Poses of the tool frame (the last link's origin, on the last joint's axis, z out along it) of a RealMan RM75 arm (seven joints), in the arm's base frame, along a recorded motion.
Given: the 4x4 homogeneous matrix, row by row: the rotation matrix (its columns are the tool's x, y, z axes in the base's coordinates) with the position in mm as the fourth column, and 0 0 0 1 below. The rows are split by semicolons.
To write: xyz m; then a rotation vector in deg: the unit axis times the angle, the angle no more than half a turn. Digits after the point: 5 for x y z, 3 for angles.
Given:
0.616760, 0.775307, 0.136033, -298.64; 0.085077, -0.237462, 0.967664, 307.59; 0.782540, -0.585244, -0.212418, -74.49; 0, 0, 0, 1
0.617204, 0.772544, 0.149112, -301.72; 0.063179, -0.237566, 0.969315, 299.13; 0.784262, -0.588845, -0.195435, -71.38; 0, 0, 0, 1
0.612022, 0.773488, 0.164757, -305.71; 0.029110, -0.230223, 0.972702, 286.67; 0.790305, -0.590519, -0.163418, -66.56; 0, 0, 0, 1
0.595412, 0.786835, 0.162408, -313.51; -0.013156, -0.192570, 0.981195, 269.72; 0.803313, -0.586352, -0.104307, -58.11; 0, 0, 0, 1
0.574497, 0.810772, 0.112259, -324.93; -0.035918, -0.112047, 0.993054, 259.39; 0.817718, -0.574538, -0.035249, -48.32; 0, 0, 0, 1
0.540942, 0.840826, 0.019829, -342.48; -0.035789, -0.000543, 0.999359, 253.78; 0.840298, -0.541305, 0.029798, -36.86; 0, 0, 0, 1
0.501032, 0.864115, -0.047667, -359.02; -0.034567, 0.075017, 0.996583, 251.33; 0.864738, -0.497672, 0.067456, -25.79; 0, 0, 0, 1
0.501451, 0.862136, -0.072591, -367.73; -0.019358, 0.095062, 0.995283, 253.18; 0.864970, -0.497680, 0.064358, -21.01; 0, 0, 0, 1
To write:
-0.29864, 0.30759, -0.07449, -97.893, -40.755, -43.511
-0.30172, 0.29913, -0.07138, -97.338, -39.678, -44.314
-0.30571, 0.28667, -0.06656, -95.957, -38.399, -45.693
-0.31351, 0.26972, -0.05811, -92.509, -37.823, -47.211
-0.32493, 0.25939, -0.04832, -87.240, -39.261, -47.120
-0.34248, 0.25378, -0.03686, -80.777, -43.017, -45.961
-0.35902, 0.25133, -0.02579, -76.132, -46.487, -45.788
-0.36773, 0.25318, -0.02101, -75.565, -47.454, -44.616

